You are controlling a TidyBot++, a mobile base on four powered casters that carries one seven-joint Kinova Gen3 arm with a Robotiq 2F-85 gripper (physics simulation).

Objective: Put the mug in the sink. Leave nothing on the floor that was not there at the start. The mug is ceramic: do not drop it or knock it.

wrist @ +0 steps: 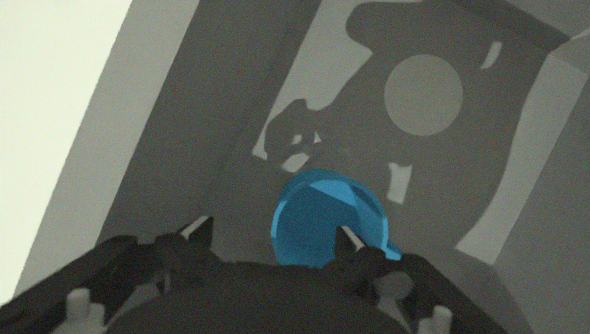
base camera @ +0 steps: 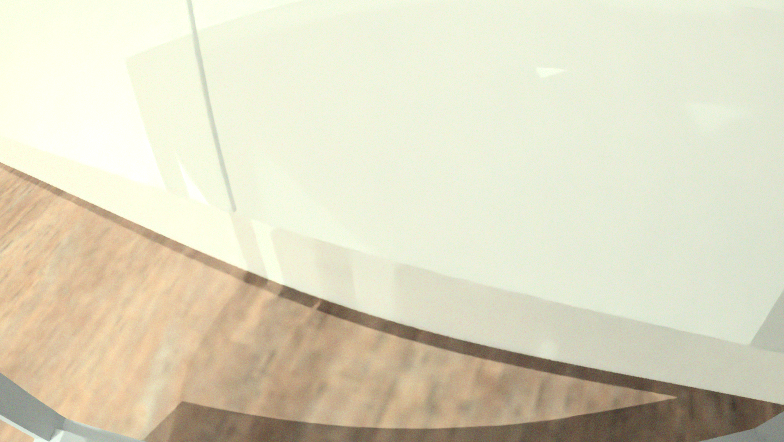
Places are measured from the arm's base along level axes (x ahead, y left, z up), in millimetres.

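Where they show: gripper, between the fingertips: (wrist: 274, 234).
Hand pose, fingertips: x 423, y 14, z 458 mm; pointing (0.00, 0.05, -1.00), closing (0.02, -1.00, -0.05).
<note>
Each offset is from my fingertips to the centre of the thing. "*": to the spot under its first point. Level surfaces: height alone.
The blue mug {dx -6, dy -57, dz -54 mm} (wrist: 310, 215) stands in the grey sink (wrist: 190, 125), seen from above in the wrist view with its open top facing up. Its handle points to the lower right, partly hidden behind the right finger. My gripper (wrist: 274, 234) is open and empty above the mug. Its right fingertip overlaps the mug's opening in the picture, and its left fingertip shows to the left of the mug. The gripper's body hides the mug's near edge. The mug does not show in the base camera view.
A round drain (wrist: 423, 95) lies beyond the mug in the sink floor, among patches of shadow. A bright counter surface {dz +56 mm} (wrist: 40, 100) runs along the left of the wrist view. In the base camera view, a white cabinet front {* dx -161, dy -21, dz -631 mm} (base camera: 439, 164) rises close ahead above the wooden floor {dz -855 mm} (base camera: 109, 274).
</note>
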